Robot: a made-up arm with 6 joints.
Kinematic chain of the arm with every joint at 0, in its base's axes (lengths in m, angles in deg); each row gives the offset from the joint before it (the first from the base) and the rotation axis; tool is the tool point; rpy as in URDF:
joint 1: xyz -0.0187 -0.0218 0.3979 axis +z
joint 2: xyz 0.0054 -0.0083 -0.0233 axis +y
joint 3: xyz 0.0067 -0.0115 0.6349 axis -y
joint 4: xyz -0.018 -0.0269 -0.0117 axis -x
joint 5: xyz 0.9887 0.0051 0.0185 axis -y
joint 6: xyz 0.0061 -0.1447 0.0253 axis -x
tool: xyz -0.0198 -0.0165 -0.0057 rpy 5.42 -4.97 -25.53
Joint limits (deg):
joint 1: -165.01..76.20
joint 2: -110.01..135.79
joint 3: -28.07..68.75
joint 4: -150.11..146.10
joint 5: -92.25..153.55
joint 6: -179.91..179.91
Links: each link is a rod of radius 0.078 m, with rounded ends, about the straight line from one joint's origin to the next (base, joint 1, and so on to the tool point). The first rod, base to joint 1, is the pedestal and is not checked.
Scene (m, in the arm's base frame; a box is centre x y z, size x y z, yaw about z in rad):
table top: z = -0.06
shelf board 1: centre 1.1 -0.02 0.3 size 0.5 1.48 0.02 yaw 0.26
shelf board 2: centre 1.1 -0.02 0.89 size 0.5 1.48 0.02 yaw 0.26
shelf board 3: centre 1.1 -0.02 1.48 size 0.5 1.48 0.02 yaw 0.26
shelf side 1: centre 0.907 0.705 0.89 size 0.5 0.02 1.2 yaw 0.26
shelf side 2: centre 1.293 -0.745 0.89 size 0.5 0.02 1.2 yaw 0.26
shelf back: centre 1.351 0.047 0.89 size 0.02 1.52 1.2 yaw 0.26
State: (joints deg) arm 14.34 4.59 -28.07 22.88 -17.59 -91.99
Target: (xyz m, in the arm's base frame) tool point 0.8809 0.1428 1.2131
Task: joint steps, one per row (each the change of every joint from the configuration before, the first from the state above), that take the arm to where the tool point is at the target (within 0.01 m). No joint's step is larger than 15 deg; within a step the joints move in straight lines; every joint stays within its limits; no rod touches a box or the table.
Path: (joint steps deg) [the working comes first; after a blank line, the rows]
Joints at the target: 19.92 -4.67 3.09 26.67 -18.39 -92.01
Straight joint move there: touches shelf board 2.

1: -10.45 -4.43 2.75 -11.38 7.15 10.46
2: -10.45 -4.43 2.76 -11.37 7.15 10.46
3: -10.44 -4.43 2.75 -11.38 7.15 10.45
4: -10.45 -4.43 2.75 -11.37 7.15 10.46
5: 11.84 2.11 5.04 12.32 -7.35 -10.46
6: 11.85 2.12 5.04 12.32 -7.35 -10.46
7: 11.84 2.11 5.03 12.33 -7.35 -10.46
8: 11.84 2.12 5.04 12.32 -7.35 -10.47

